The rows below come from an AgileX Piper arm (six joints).
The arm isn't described. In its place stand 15 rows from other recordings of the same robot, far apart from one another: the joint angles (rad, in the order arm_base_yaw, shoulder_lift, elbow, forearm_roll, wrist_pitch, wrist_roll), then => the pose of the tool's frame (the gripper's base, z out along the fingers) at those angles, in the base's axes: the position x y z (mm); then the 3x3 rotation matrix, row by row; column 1 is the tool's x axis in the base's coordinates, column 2 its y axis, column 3 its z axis.
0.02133 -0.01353 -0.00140 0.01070 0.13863 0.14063 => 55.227 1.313 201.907; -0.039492 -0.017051 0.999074; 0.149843 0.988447 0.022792; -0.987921 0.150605 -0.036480
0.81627 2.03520 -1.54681 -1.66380 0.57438 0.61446 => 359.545 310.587 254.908; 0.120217 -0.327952 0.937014; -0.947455 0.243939 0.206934; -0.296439 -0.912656 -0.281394
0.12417 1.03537 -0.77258 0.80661 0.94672 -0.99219 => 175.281 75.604 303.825; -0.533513 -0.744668 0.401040; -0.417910 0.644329 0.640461; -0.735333 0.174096 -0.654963
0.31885 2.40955 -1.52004 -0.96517 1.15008 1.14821 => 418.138 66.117 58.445; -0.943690 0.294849 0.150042; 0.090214 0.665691 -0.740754; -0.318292 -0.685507 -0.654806
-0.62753 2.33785 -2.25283 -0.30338 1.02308 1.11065 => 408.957 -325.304 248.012; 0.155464 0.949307 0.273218; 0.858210 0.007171 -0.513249; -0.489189 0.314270 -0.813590
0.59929 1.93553 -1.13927 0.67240 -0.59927 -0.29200 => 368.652 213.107 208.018; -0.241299 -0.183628 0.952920; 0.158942 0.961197 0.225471; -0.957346 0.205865 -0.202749
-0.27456 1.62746 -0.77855 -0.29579 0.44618 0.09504 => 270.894 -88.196 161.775; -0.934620 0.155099 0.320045; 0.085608 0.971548 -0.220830; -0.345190 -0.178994 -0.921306
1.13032 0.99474 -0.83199 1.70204 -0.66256 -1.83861 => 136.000 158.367 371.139; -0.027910 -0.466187 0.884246; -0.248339 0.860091 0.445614; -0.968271 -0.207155 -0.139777
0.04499 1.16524 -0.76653 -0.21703 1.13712 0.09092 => 181.788 -9.615 253.325; -0.990362 -0.020013 0.137049; -0.046033 0.980816 -0.189424; -0.130628 -0.193908 -0.972284
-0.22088 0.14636 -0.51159 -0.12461 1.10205 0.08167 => 11.790 -12.989 277.299; -0.579909 0.318774 0.749726; 0.155821 0.946679 -0.281989; -0.799641 -0.046704 -0.598659
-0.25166 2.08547 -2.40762 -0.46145 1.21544 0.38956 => 429.620 -149.681 412.301; -0.545292 0.650425 0.528776; 0.343353 0.748776 -0.566960; -0.764699 -0.127602 -0.631627
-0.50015 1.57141 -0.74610 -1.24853 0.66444 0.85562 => 220.277 -181.033 191.561; -0.902016 0.416037 0.115243; 0.207418 0.651777 -0.729496; -0.378610 -0.634113 -0.674207
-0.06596 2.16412 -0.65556 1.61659 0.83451 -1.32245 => 265.007 49.999 30.893; -0.961238 0.207098 0.182021; 0.273217 0.626716 0.729780; 0.037061 0.751224 -0.659006
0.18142 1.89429 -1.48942 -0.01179 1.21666 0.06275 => 368.805 66.629 230.107; -0.991797 -0.122082 0.037879; -0.122330 0.992480 -0.004294; -0.037070 -0.008893 -0.999273
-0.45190 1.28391 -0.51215 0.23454 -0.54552 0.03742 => 224.242 -121.044 249.649; -0.003759 0.557450 0.830202; 0.262949 0.801543 -0.537016; -0.964802 0.216283 -0.149594
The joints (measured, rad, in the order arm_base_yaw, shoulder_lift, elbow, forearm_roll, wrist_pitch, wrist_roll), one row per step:
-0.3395 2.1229 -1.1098 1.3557 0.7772 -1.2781
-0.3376 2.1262 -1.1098 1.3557 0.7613 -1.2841
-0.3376 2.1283 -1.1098 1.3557 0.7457 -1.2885
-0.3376 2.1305 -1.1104 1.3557 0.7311 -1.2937
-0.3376 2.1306 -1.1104 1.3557 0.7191 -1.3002
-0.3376 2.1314 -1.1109 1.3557 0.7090 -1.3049
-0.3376 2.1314 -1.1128 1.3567 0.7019 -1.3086
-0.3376 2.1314 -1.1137 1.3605 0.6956 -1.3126
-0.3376 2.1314 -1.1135 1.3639 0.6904 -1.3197
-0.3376 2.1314 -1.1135 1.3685 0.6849 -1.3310
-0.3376 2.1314 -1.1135 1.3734 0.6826 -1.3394
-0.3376 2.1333 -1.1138 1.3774 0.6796 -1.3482
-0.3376 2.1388 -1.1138 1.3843 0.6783 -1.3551
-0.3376 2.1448 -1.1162 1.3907 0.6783 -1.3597
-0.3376 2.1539 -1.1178 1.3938 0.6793 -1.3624
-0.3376 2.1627 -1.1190 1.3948 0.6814 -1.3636
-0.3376 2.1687 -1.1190 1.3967 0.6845 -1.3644
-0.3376 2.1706 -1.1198 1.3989 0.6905 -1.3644
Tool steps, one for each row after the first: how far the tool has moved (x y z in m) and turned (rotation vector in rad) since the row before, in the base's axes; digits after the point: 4 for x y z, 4 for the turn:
0.0004 -0.0005 -0.0019 -0.0149 0.0008 -0.0034
0.0003 -0.0012 -0.0014 -0.0142 0.0006 -0.0062
0.0004 -0.0012 -0.0013 -0.0140 -0.0003 -0.0050
0.0003 -0.0009 -0.0005 -0.0131 -0.0025 -0.0025
0.0003 -0.0008 -0.0006 -0.0106 -0.0014 -0.0026
0.0007 -0.0007 0.0001 -0.0078 -0.0034 -0.0024
0.0005 -0.0006 0.0001 -0.0054 -0.0031 -0.0039
0.0002 -0.0004 -0.0001 -0.0061 -0.0035 -0.0008
0.0003 -0.0005 -0.0001 -0.0080 -0.0058 0.0010
0.0003 -0.0002 0.0001 -0.0037 -0.0047 0.0006
0.0003 -0.0003 -0.0006 -0.0045 -0.0031 0.0012
0.0002 -0.0001 -0.0019 0.0008 0.0008 -0.0015
0.0007 -0.0002 -0.0016 0.0022 0.0000 -0.0020
0.0002 0.0000 -0.0030 0.0035 0.0051 -0.0001
0.0000 0.0002 -0.0030 0.0041 0.0062 0.0012
-0.0002 0.0003 -0.0021 0.0051 0.0046 0.0008
0.0001 0.0004 -0.0003 0.0065 0.0000 0.0016

